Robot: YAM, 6 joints.
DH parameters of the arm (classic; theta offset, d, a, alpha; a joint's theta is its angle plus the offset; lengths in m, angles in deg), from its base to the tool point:
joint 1: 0 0.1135 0.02 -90
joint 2: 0 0 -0.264 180
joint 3: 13.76 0 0.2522 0
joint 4: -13.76 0 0.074 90
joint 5: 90 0 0 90
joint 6: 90 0.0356 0 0
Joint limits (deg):
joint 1: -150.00..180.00
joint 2: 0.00..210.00
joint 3: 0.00..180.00
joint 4: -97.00..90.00
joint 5: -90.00..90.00
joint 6: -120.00..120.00
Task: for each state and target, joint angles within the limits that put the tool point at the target. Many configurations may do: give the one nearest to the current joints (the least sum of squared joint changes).
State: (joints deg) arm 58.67 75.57 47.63 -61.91 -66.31 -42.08
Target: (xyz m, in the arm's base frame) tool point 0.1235 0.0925 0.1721
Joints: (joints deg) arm 25.12 73.90 34.96 -66.32 -61.59 -42.08
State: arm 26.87 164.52 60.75 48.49 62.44 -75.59
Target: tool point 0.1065 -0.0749 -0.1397
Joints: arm -20.31 171.56 32.49 42.79 69.18 -75.59
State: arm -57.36 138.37 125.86 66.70 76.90 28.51
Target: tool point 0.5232 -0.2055 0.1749
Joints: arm -17.91 153.33 117.11 64.81 76.90 28.51
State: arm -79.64 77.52 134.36 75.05 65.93 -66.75
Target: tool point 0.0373 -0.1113 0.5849
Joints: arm -54.59 71.07 91.81 90.00 73.22 -66.75
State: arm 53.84 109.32 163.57 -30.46 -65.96 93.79
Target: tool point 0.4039 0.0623 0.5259
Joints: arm 4.23 119.21 153.12 -36.81 -65.32 93.79
